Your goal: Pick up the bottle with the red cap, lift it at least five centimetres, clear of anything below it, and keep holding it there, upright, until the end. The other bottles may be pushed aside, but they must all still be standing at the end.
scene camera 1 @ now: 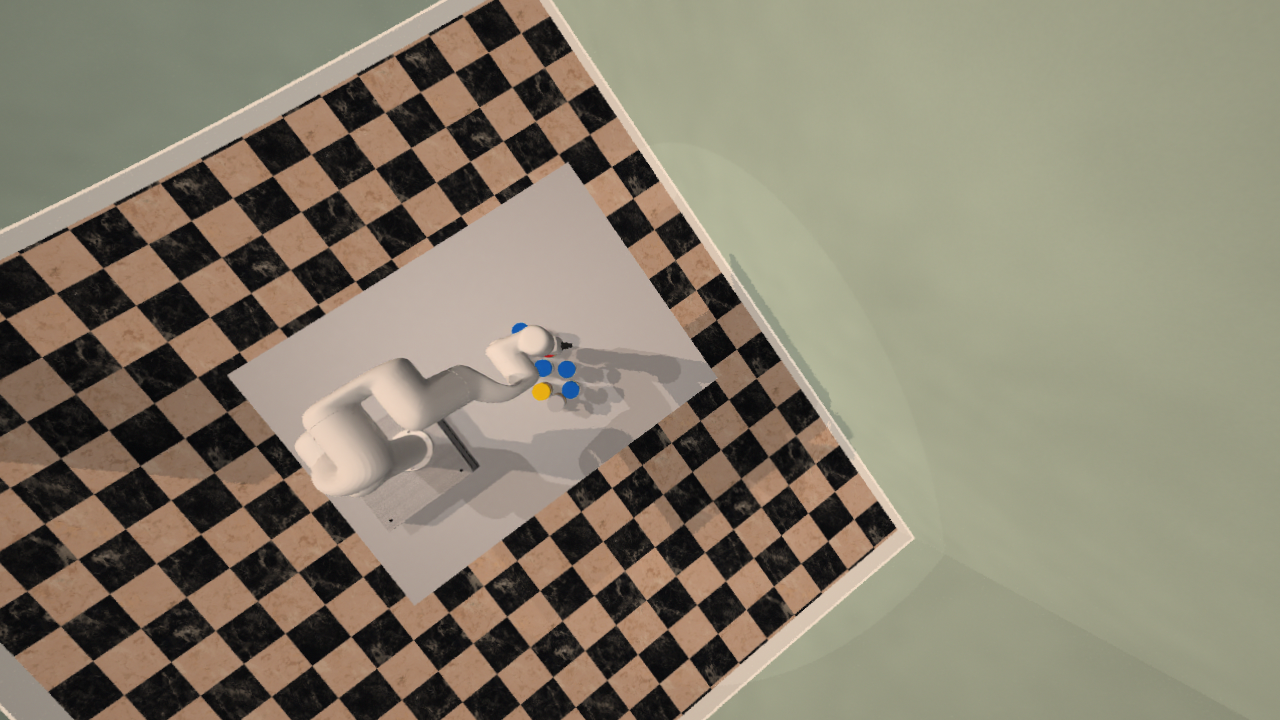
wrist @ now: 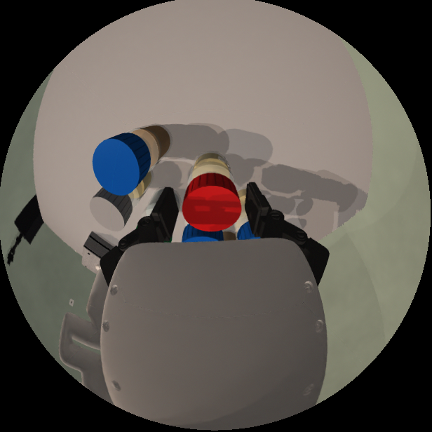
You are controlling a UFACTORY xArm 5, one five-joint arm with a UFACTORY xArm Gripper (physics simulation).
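Places are measured from the arm's base along level axes (x left, y back, z up), in millimetres.
Where they show: arm's base at its link origin: [scene camera 1: 412, 449].
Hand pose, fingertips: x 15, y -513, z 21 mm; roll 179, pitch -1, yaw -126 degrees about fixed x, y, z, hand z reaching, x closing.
Each offset is from my fingertips to the centre of the thing.
The red-capped bottle @(dx -5, dy +2, dz -36 mm) [scene camera 1: 548, 355] [wrist: 211, 207] stands upright; a sliver of its cap shows beside the wrist in the scene view. My gripper [scene camera 1: 563, 345] [wrist: 210, 196] is open and empty, pointing down. In the wrist view its black fingers are on either side of the red cap, apart from it; how far down they reach is hard to tell. A blue-capped bottle [wrist: 202, 234] is close below the red cap in the wrist view, partly hidden by the gripper body. Another blue cap [wrist: 246, 231] shows behind the right finger.
A blue-capped bottle @(dx +86, dy +37, dz -36 mm) [scene camera 1: 520, 328] [wrist: 117, 165] and a grey-capped bottle [wrist: 111, 207] stand left of the left finger in the wrist view. The scene view also shows a yellow cap @(dx -102, dy +98, dz +4 mm) [scene camera 1: 540, 391] and a blue cap @(dx -152, dy +22, dz +4 mm) [scene camera 1: 571, 389]. The forearm covers part of the group.
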